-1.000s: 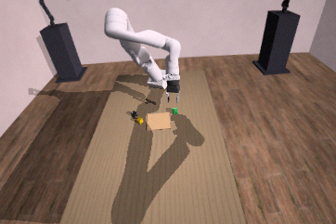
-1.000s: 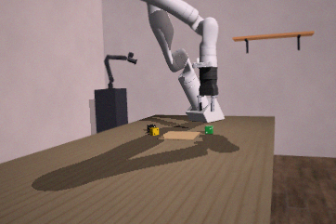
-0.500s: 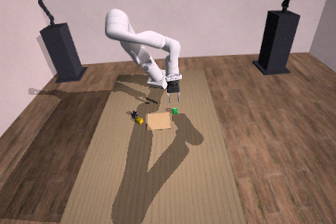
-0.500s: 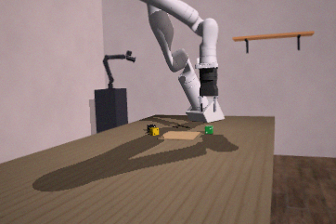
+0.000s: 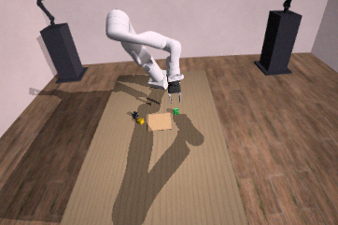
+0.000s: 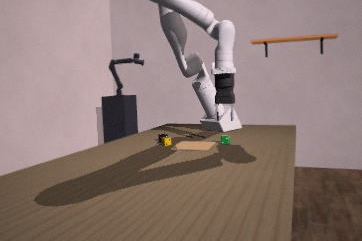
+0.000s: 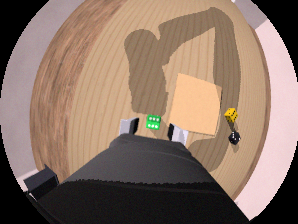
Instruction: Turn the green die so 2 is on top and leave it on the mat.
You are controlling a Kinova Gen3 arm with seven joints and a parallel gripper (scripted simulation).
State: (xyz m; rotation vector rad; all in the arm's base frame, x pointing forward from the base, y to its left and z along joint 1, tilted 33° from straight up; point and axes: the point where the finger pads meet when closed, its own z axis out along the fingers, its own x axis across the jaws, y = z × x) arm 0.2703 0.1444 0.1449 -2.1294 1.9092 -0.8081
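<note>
My hand is 90 mm above the green die. Also, from my hand: tan mat: 110 mm to the right, 100 mm below, 70 mm ahead; yellow die: 220 mm to the right, 90 mm below, 60 mm ahead; black die: 260 mm to the right, 90 mm below.
</note>
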